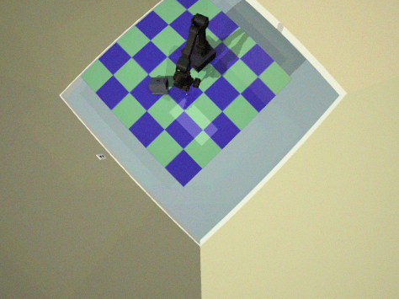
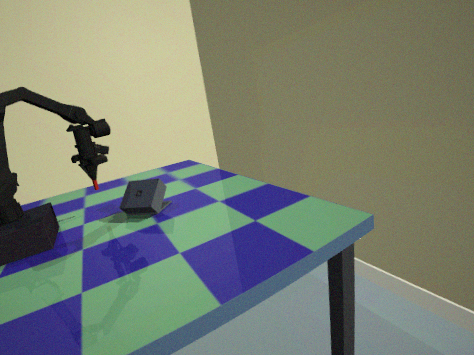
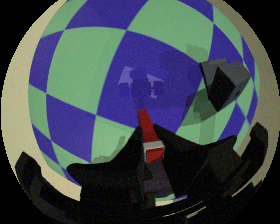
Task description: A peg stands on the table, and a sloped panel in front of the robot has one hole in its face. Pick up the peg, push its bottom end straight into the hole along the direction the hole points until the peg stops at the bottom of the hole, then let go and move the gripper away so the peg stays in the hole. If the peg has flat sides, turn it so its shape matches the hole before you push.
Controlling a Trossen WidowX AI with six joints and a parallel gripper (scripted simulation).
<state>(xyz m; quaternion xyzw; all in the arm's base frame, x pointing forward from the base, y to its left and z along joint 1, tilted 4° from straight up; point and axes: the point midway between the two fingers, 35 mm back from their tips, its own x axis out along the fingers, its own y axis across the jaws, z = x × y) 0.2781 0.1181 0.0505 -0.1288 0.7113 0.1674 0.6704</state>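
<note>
Right now the grey sloped panel is 190 mm to the right of my gripper tip, 140 mm ahead of it and 70 mm below it. Round my gripper tip: red peg 20 mm above.
</note>
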